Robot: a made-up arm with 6 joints.
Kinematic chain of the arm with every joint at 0, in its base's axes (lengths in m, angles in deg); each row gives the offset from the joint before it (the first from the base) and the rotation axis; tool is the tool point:
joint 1: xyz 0 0 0.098 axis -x
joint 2: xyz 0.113 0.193 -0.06 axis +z
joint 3: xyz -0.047 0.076 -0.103 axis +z
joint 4: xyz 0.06 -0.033 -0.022 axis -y
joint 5: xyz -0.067 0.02 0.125 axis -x
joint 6: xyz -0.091 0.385 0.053 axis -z
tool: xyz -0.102 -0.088 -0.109
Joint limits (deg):
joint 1: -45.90..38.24
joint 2: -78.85..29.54
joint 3: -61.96..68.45
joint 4: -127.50..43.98
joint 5: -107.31..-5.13
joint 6: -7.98..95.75
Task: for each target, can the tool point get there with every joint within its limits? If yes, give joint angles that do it. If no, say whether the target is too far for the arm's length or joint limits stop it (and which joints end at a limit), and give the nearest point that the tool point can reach.
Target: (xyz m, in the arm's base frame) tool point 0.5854 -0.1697 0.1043
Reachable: yes | joints -25.92 -64.71 -11.49 -91.53 -51.20 69.03
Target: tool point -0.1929 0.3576 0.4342
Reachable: yes | joints -29.27 -40.34 58.48 2.69 -41.95 25.71
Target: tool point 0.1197 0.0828 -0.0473
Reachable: no: joint limits stop it (at a limit: joint 1, joint 3, joint 4, joint 6) | nearest point 0.1229 -0.0607 -0.0652 | short by 0.145 m
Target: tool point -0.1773 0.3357 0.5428
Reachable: yes | joints -34.11 -24.88 11.33 13.73 -68.61 33.44
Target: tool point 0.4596 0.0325 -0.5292
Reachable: no: joint limits stop it (at a limit: joint 1, joint 2, joint 4, joint 6) | nearest point 0.4447 -0.0012 -0.4461 | short by 0.091 m
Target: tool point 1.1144 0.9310 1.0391
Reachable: no: too far | nearest point 0.6312 0.6157 0.5850 | short by 0.734 m
